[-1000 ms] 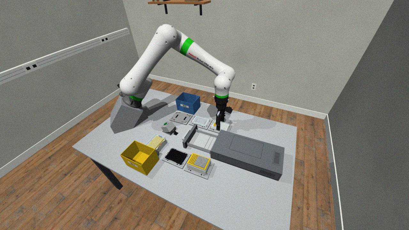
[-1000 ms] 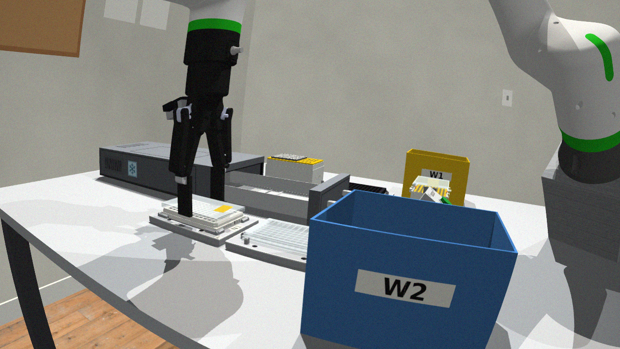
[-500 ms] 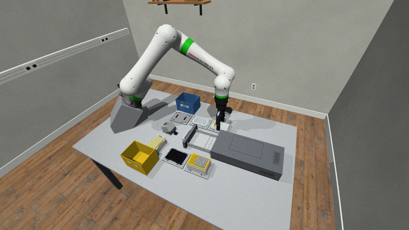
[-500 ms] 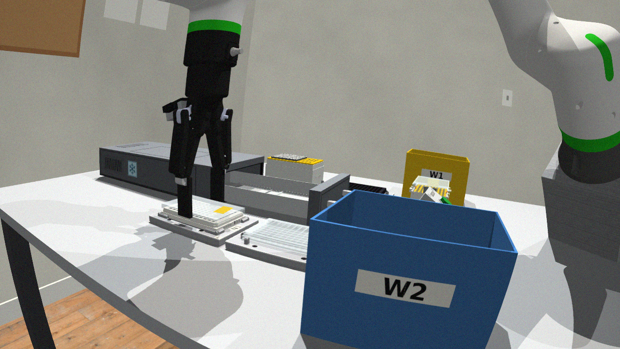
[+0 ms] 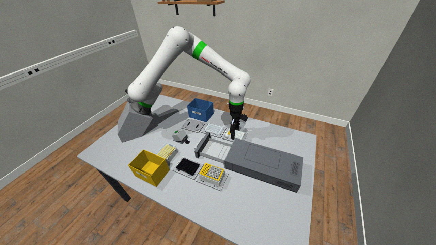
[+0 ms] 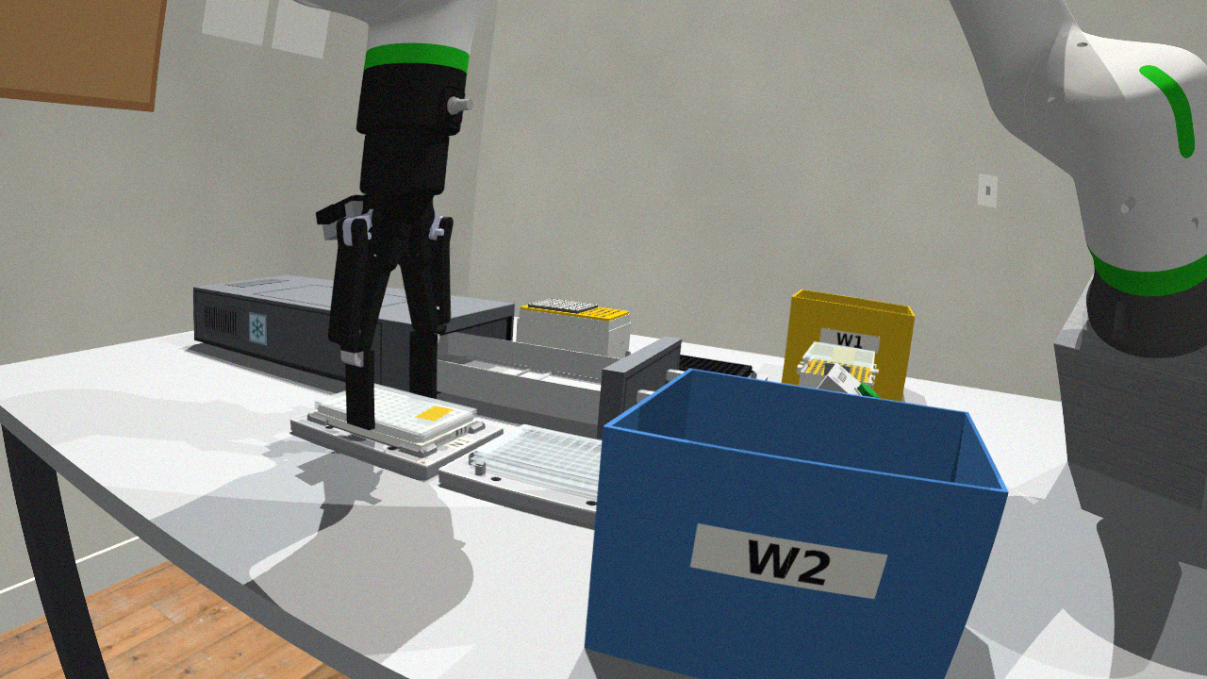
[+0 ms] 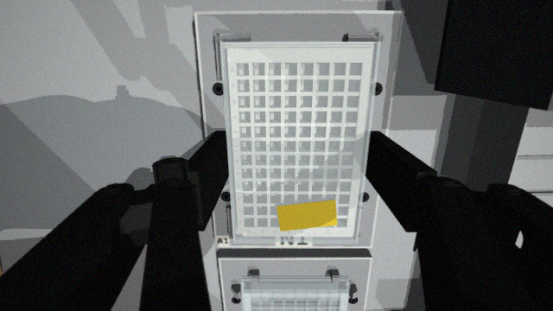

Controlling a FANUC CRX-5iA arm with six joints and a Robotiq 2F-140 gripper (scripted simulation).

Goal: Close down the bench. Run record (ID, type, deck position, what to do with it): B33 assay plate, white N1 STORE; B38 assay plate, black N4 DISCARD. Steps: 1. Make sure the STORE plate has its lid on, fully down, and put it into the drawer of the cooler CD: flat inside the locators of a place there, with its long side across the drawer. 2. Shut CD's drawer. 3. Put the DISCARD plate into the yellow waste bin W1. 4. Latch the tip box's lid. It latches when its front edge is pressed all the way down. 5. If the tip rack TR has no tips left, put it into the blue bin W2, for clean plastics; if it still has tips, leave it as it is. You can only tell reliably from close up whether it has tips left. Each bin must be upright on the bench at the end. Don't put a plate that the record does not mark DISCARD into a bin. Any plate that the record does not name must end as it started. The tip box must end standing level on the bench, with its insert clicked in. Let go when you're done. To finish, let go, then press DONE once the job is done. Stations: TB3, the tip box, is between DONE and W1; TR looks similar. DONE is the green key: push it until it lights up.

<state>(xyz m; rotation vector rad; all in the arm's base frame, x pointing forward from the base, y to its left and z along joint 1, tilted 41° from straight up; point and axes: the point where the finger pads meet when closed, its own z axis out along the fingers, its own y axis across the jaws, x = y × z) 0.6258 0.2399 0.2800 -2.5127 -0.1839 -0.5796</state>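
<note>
The clear plate lid lies 2 cm below my hand. The rest, counted from my hand: cooler drawer (20 cm to the right, 1 cm below, 1 cm ahead); then white assay plate (3 cm below); then clear plate (17 cm behind, 5 cm to the right, 3 cm below).
</note>
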